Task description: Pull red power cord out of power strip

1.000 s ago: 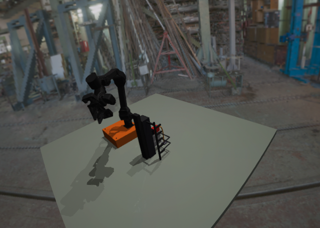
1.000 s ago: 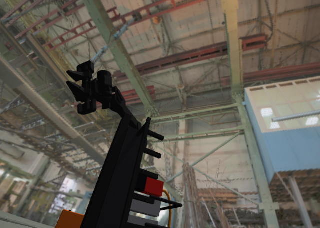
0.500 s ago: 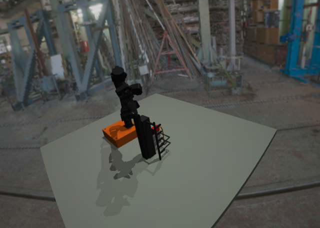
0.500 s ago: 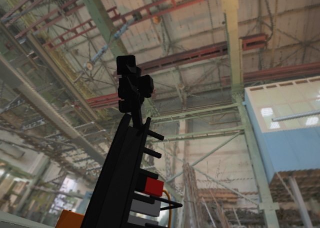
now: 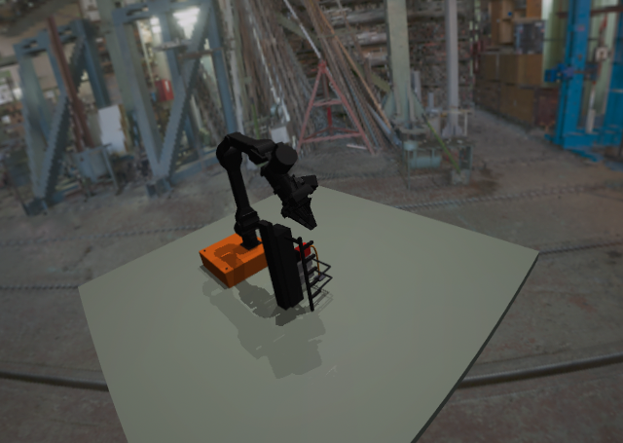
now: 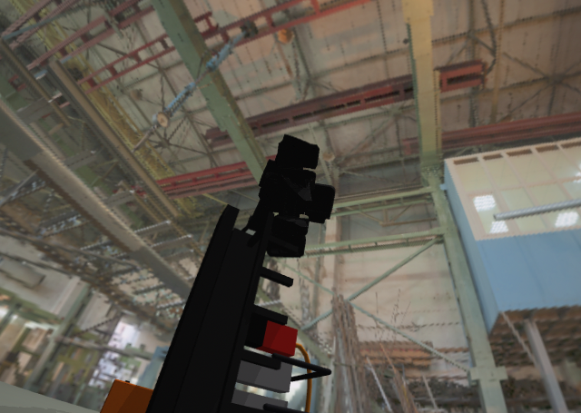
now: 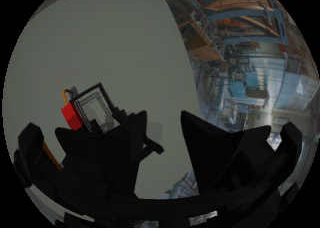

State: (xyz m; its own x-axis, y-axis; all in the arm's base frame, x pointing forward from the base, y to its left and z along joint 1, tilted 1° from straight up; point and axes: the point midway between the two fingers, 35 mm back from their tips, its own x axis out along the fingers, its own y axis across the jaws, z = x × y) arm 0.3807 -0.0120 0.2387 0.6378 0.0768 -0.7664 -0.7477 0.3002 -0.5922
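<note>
My gripper tip is now 12 cm above the red plug, 10 cm past it and 1 cm to the right of it. From my gripper tip the other things lie so: black power strip (14 cm below, 10 cm behind, 6 cm to the right).
</note>
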